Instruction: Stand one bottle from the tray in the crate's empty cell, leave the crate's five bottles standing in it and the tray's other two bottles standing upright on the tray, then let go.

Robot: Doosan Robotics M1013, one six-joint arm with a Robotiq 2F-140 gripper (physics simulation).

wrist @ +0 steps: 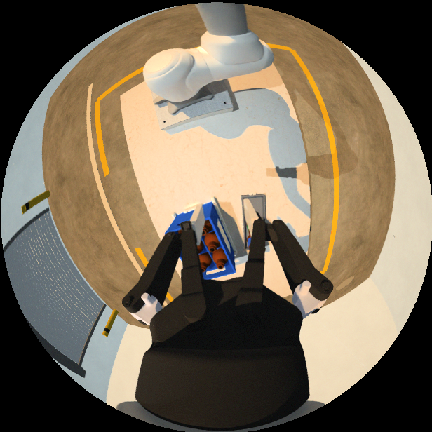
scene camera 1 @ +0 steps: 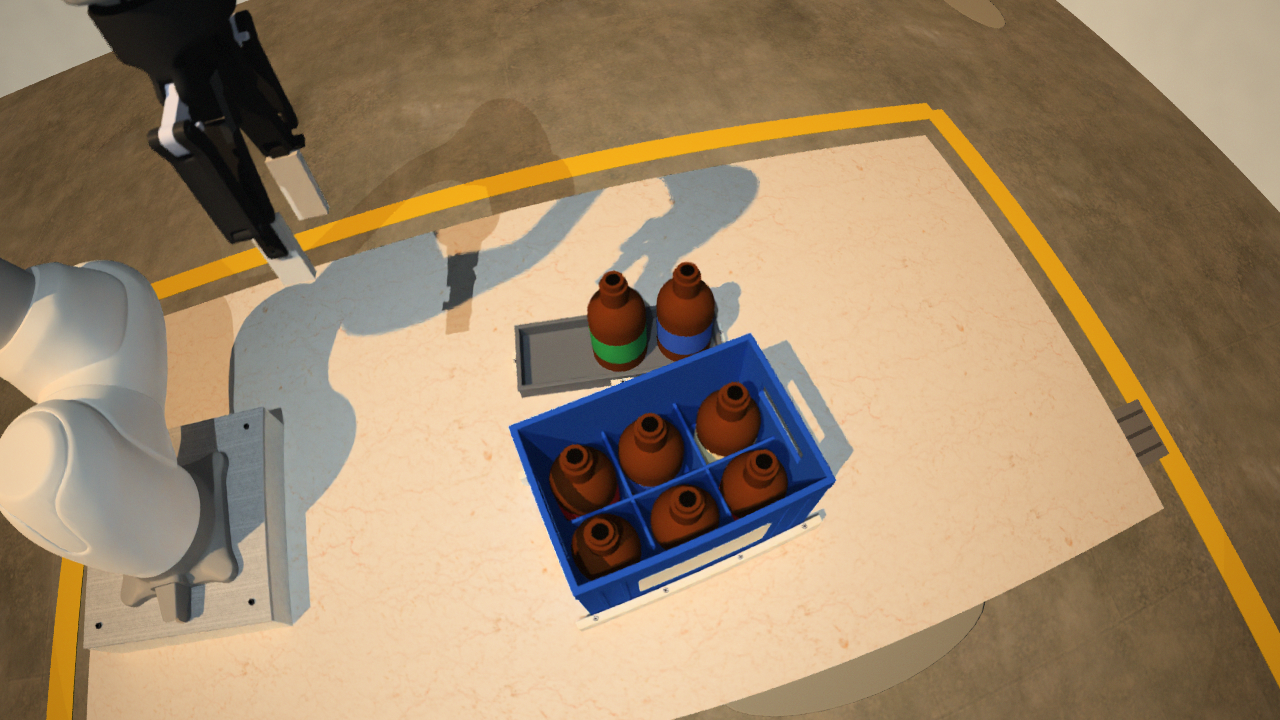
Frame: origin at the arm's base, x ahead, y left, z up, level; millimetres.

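Where they show: gripper, fingertip midpoint: (scene camera 1: 307,244); arm's base at its link origin: (scene camera 1: 177,529).
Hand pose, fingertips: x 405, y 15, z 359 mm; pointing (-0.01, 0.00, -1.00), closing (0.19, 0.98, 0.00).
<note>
Each offset is from my fingertips to the top centre of the thing. "pt": to the spot under its first point. Level surfaces: height alone.
The blue crate @[239 mm ahead, 164 mm right, 248 mm down] (scene camera 1: 631,394) (wrist: 212,210) has two rows of three cells. A brown bottle stands in each cell, with the far row's middle bottle @[234 mm ahead, 121 mm right, 260 mm down] (scene camera 1: 650,452) and near row's middle bottle @[240 mm ahead, 208 mm right, 260 mm down] (scene camera 1: 684,516) upright. The grey tray @[pt 171 mm ahead, 89 mm left, 418 mm down] (scene camera 1: 554,355) (wrist: 259,202) lies behind the crate. A green-banded bottle @[259 mm ahead, 68 mm left, 263 mm down] (scene camera 1: 617,322) and a blue-banded bottle @[345 mm ahead, 49 mm left, 263 mm down] (scene camera 1: 685,313) stand upright on it; in the wrist view a finger mostly hides them. My gripper (scene camera 1: 307,244) (wrist: 223,209) is open, with nothing between its fingers. It hangs high, well to the left of the tray and crate in the scene view.
The robot's base plate (scene camera 1: 223,528) (wrist: 200,112) stands at the table's left side in the scene view. A pale strip @[pt 243 mm ahead, 262 mm right, 393 mm down] (scene camera 1: 702,573) runs along the crate's near side. Yellow lines (scene camera 1: 680,144) mark the floor around the table @[423 mm down] (scene camera 1: 966,358).
</note>
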